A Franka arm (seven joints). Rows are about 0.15 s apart.
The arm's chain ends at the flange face. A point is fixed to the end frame.
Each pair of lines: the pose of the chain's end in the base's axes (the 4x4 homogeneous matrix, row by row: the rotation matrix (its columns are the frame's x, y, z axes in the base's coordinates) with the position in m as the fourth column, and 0 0 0 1 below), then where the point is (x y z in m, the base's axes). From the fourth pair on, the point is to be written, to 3 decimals.
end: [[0.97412, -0.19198, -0.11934, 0.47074], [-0.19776, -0.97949, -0.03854, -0.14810], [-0.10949, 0.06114, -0.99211, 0.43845], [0, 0, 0, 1]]
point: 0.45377 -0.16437 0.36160
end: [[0.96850, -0.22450, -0.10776, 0.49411], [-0.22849, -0.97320, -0.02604, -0.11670], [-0.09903, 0.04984, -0.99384, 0.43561], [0, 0, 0, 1]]
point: 0.47761 -0.13175 0.35840
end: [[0.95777, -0.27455, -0.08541, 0.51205], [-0.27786, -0.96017, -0.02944, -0.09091], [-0.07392, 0.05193, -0.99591, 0.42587], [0, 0, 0, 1]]
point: 0.49664 -0.10579 0.34841
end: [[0.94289, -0.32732, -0.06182, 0.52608], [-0.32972, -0.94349, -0.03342, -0.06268], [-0.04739, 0.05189, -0.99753, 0.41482], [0, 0, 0, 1]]
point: 0.512 -0.077 0.337
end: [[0.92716, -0.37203, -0.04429, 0.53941], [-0.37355, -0.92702, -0.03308, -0.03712], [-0.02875, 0.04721, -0.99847, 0.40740], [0, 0, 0, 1]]
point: 0.526 -0.051 0.329
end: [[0.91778, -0.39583, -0.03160, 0.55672], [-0.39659, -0.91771, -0.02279, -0.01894], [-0.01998, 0.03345, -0.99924, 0.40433], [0, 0, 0, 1]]
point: 0.544 -0.032 0.326
